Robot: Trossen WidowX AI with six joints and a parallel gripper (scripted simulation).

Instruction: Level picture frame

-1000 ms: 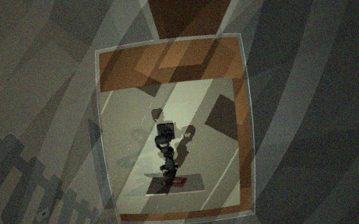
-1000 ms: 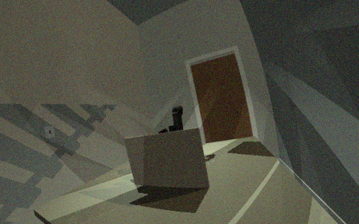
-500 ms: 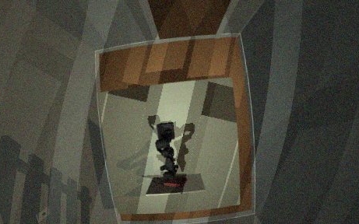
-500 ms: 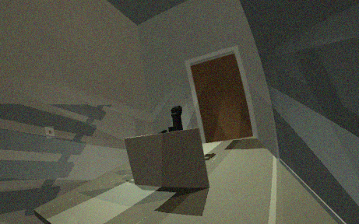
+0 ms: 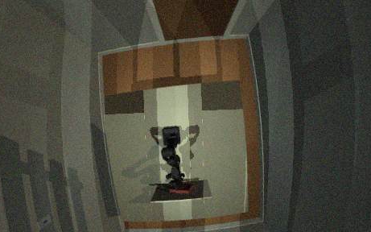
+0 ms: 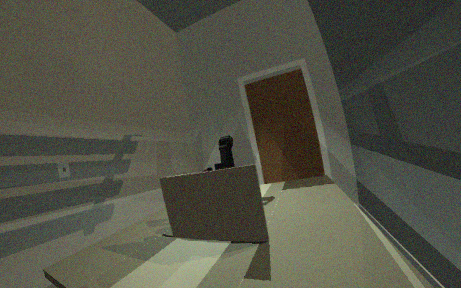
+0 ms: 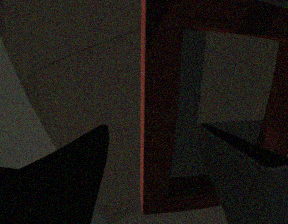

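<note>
Right now my gripper tip is 50 mm above the picture frame, 30 mm short of it and 20 mm to the right of it. From my gripper tip the other things lie so: wall panel (60 mm below, 40 mm ahead, 20 mm to the left).
</note>
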